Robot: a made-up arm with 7 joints.
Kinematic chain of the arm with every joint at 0, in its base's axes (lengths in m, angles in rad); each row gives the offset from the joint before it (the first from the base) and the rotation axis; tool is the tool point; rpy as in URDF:
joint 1: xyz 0 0 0.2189 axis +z
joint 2: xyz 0 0 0 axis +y
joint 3: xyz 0 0 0.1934 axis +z
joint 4: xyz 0.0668 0 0 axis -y
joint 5: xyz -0.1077 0 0.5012 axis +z
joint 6: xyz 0 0 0 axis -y
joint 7: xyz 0.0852 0 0 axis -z
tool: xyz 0 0 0 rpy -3.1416 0 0
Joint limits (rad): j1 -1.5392..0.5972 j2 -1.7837..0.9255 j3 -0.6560..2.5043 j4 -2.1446..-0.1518 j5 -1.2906..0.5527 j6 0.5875..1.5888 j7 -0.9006..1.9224
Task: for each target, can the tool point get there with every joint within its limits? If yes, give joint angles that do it. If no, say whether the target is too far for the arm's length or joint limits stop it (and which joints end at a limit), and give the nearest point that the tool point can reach.
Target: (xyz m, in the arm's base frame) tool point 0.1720 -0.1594 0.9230
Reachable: yes | joints 0.2264 -0.5904 -0.3610 -1.0689 -0.0775 0.8618 1.2537
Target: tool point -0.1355 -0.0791 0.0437
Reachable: no: joint limits stop it (at a limit: joint 1, joint 2, joint 4, joint 6) | nearest point -0.3206 -0.2155 -0.1758 | short by 0.318 m
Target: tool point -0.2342 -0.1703 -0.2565
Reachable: no: joint limits stop it (at a limit: joint 1, joint 2, joint 4, joint 6) | nearest point -0.2377 -0.2433 -0.2162 | short by 0.083 m
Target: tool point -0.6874 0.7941 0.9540
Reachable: no: too far | nearest point -0.4295 0.4962 0.6782 | short by 0.481 m
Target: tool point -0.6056 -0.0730 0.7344
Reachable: yes | joints 0.2625 -1.1008 0.4253 -0.4058 0.3030 1.4886 0.2457
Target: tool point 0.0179 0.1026 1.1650
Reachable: no: too far | nearest point 0.0151 0.0864 1.0152 | short by 0.151 m
